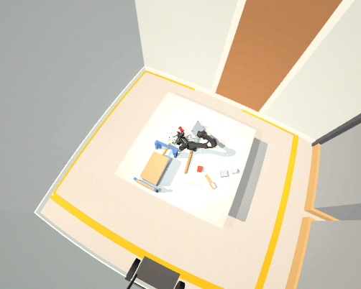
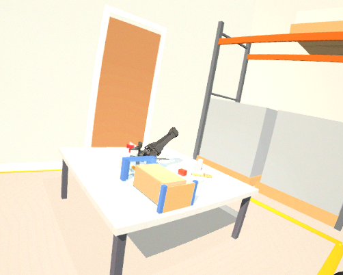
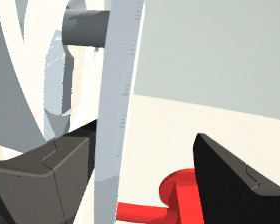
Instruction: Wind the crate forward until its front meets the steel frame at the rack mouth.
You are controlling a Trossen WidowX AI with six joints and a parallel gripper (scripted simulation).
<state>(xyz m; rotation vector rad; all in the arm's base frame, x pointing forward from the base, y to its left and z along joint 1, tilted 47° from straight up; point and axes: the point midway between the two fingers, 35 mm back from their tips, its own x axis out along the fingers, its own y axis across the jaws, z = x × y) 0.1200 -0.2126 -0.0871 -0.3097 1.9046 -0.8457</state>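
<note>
The winch handle lies 1 cm behind my gripper tip, 1 cm to the left of it and 1 cm below it. The rest, counted from my gripper tip: winch: 3 cm ahead, 3 cm to the right, 10 cm below; then red grip: 4 cm behind, 4 cm to the left, 2 cm above; then cubby: 45 cm ahead, 6 cm to the right, 5 cm below.
</note>
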